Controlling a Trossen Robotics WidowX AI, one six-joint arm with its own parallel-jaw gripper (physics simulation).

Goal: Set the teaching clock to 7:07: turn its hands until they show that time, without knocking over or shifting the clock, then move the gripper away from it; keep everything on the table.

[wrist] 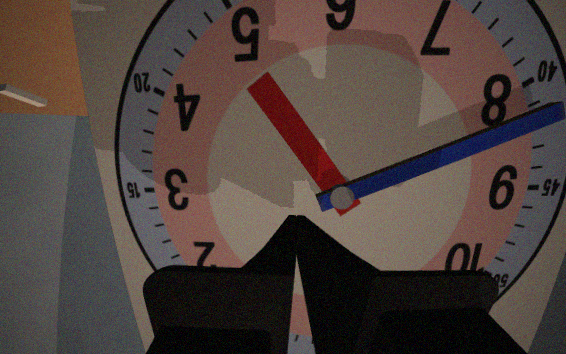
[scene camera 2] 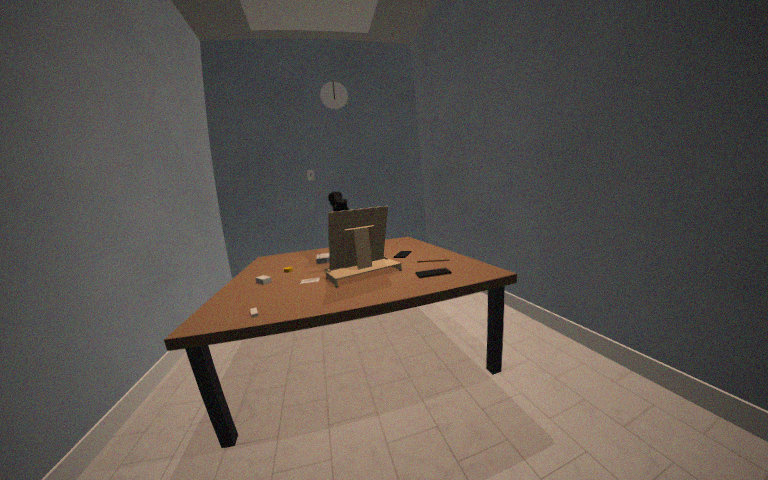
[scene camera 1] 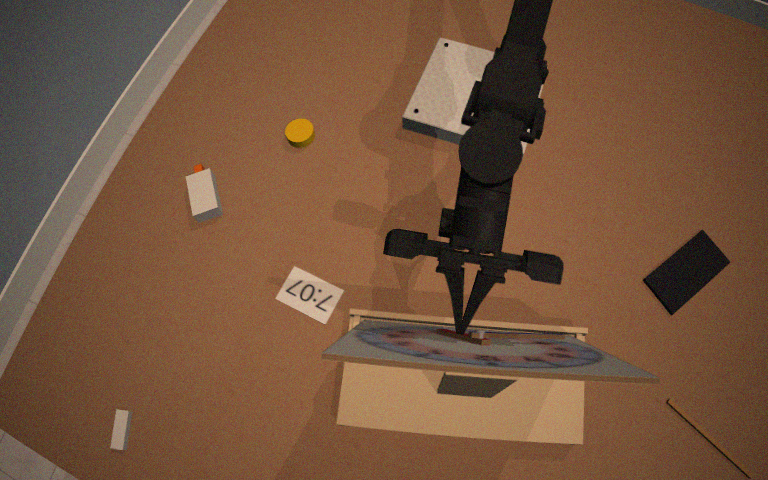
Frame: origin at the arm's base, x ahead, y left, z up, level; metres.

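Seen in the pictures: gripper, fingertip midpoint: [wrist: 295, 222] [scene camera 2: 353, 234] [scene camera 1: 459, 333].
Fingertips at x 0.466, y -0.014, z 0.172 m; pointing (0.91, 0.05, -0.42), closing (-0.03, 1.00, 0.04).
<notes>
A point is followed by its place in that frame.
The teaching clock [scene camera 1: 628, 374] @(x 0.497, y 0.137, z 0.284 m) [scene camera 2: 342, 243] @(x 0.483, y -0.073, z 0.141 m) [wrist: 380, 240] @(x 0.475, y 0.039, z 0.184 m) stands upright on its wooden base; scene camera 2 shows its back. In the wrist view its dial is upside down. The red hour hand [wrist: 295, 127] @(x 0.454, y -0.015, z 0.123 m) points between 4 and 5, close to 5. The blue minute hand [wrist: 450, 147] @(x 0.441, y 0.059, z 0.135 m) points between 8 and 9, near minute 42. My gripper [scene camera 1: 461, 331] @(x 0.467, y -0.014, z 0.172 m) [wrist: 295, 222] @(x 0.467, y -0.014, z 0.172 m) is shut and empty, its tips in front of the dial beside the hub, on the 2–3 side. I cannot tell whether they touch the face. The 7:07 card [scene camera 1: 309, 295] @(x 0.416, y -0.241, z -0.026 m) [scene camera 2: 309, 280] @(x 0.410, y -0.245, z -0.026 m) lies beside the clock.
A white box [scene camera 1: 447, 79] @(x -0.015, y -0.115, z 0.001 m) is under the arm. A yellow disc [scene camera 1: 299, 131] @(x 0.145, y -0.344, z -0.008 m) [scene camera 2: 288, 269] @(x 0.165, y -0.344, z -0.012 m), a white block [scene camera 1: 202, 192] @(x 0.298, y -0.466, z 0.001 m) [scene camera 2: 263, 279] @(x 0.337, y -0.463, z 0.000 m), a smaller block [scene camera 1: 120, 430] @(x 0.701, y -0.463, z -0.015 m) [scene camera 2: 253, 311] @(x 0.705, y -0.466, z -0.015 m), a black slab [scene camera 1: 686, 271] @(x 0.246, y 0.337, z -0.019 m) [scene camera 2: 402, 254] @(x 0.261, y 0.330, z -0.019 m), a thin stick [scene camera 1: 707, 437] @(x 0.500, y 0.393, z -0.021 m) [scene camera 2: 433, 260] @(x 0.504, y 0.399, z -0.022 m) and a dark bar [scene camera 2: 433, 272] @(x 0.689, y 0.280, z -0.019 m) lie around.
</notes>
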